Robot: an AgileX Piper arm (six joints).
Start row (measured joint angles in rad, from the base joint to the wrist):
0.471, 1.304, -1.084, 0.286, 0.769, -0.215
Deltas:
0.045, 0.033, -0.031, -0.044, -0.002, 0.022
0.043, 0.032, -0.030, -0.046, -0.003, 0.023
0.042, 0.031, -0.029, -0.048, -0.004, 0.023
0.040, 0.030, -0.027, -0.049, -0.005, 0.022
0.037, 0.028, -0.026, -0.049, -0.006, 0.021
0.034, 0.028, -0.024, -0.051, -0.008, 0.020
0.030, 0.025, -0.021, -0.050, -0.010, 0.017
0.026, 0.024, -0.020, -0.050, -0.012, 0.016
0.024, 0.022, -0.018, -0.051, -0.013, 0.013
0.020, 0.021, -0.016, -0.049, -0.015, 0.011
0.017, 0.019, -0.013, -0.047, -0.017, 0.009
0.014, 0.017, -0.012, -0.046, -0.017, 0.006
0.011, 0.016, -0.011, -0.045, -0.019, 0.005
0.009, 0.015, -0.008, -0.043, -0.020, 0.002
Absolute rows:
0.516, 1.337, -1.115, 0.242, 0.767, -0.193
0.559, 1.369, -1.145, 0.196, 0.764, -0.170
0.601, 1.400, -1.174, 0.148, 0.760, -0.147
0.641, 1.430, -1.201, 0.099, 0.755, -0.125
0.678, 1.458, -1.227, 0.050, 0.749, -0.104
0.712, 1.486, -1.251, -0.001, 0.741, -0.084
0.742, 1.511, -1.272, -0.051, 0.731, -0.067
0.768, 1.535, -1.292, -0.101, 0.719, -0.051
0.792, 1.557, -1.310, -0.152, 0.706, -0.038
0.812, 1.578, -1.326, -0.201, 0.691, -0.027
0.829, 1.597, -1.339, -0.248, 0.674, -0.018
0.843, 1.614, -1.351, -0.294, 0.657, -0.012
0.854, 1.630, -1.362, -0.339, 0.638, -0.007
0.863, 1.645, -1.370, -0.382, 0.618, -0.005

